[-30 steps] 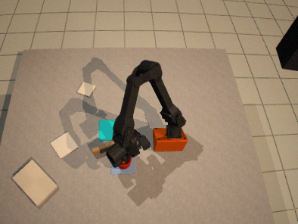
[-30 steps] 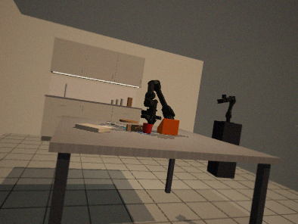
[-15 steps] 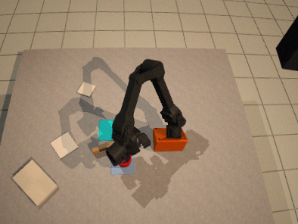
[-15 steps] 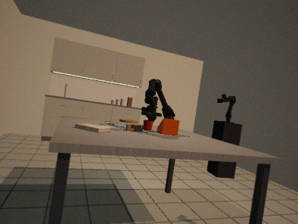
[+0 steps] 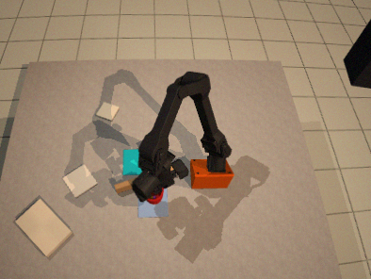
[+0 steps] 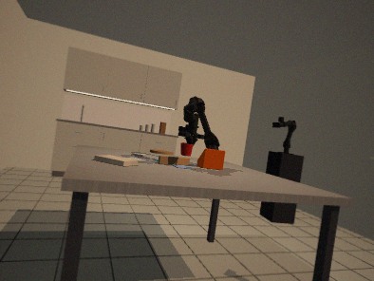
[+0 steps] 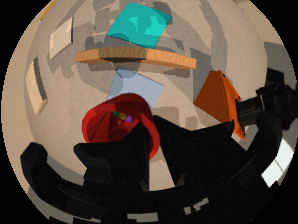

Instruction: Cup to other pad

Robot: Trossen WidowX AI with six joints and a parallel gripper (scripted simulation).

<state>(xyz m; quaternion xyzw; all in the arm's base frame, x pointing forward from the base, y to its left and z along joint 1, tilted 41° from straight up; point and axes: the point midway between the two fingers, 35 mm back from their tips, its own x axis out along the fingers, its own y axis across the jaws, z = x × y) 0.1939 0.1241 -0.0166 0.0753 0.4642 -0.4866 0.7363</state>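
My gripper tip is 90 mm above the wooden bar, 70 mm short of it and 60 mm to the left of it. Also, from my gripper tip: light blue pad 120 mm below, 30 mm ahead, 20 mm to the left; then red cup 20 mm to the left, 20 mm ahead.
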